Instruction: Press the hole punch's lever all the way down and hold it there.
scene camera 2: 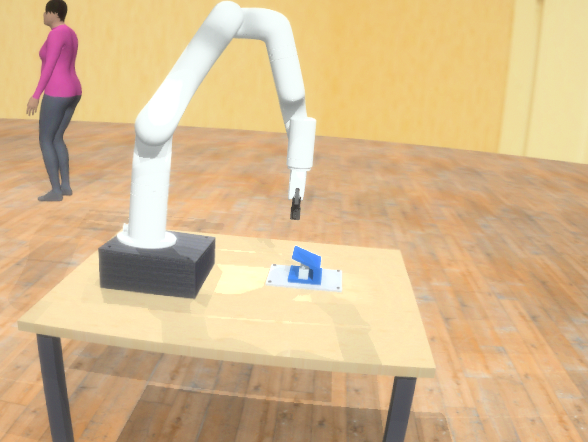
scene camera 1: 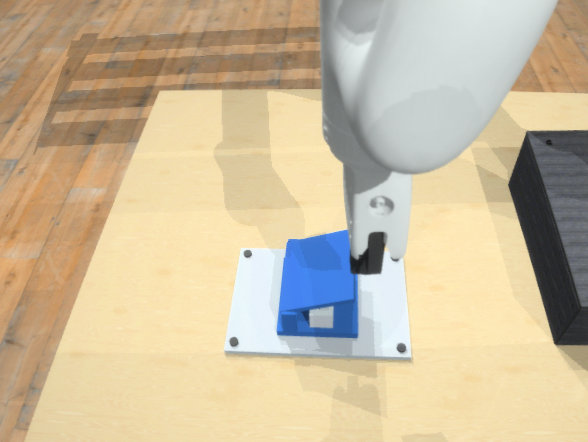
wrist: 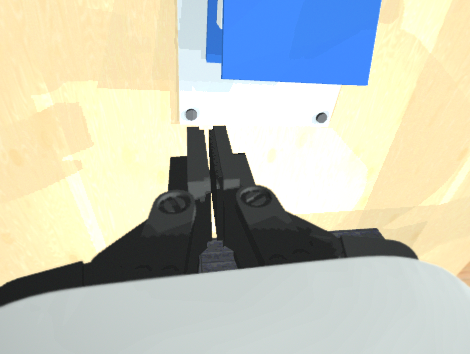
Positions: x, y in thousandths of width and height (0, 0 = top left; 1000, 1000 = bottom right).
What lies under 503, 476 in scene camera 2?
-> My gripper.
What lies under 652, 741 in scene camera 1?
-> A white plate.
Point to a blue lever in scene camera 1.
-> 540, 623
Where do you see a blue lever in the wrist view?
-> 684, 140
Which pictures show my gripper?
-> Scene camera 2, scene camera 1 and the wrist view: all of them.
